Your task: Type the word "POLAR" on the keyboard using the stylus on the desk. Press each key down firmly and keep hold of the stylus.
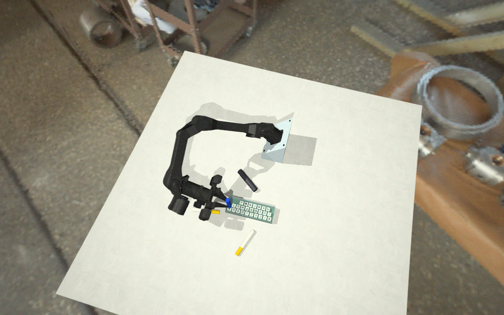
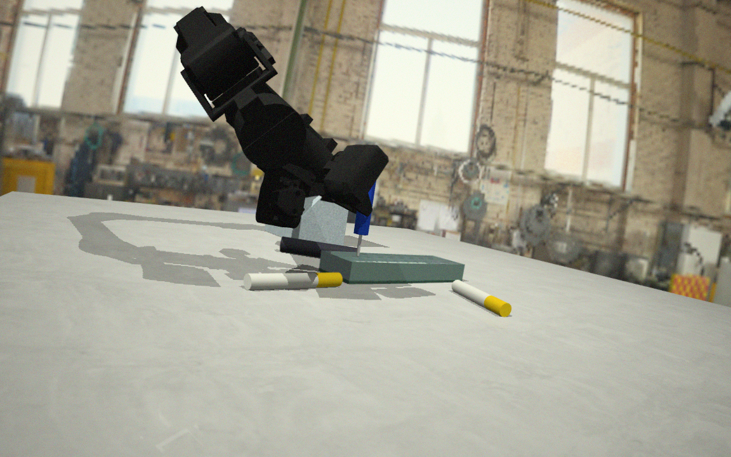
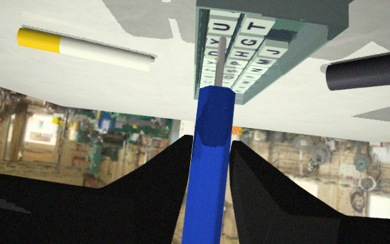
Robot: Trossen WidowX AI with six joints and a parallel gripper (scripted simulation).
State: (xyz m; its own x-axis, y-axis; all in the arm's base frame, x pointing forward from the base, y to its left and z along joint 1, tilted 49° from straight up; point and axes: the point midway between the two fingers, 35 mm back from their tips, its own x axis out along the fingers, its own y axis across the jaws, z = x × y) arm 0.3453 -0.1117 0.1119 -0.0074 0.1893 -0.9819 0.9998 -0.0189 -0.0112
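The blue stylus lies 1 cm below my gripper tip. Also, from my gripper tip: grey stylus tip (5 cm below); then black bar (15 cm behind, 4 cm to the left, 7 cm below).
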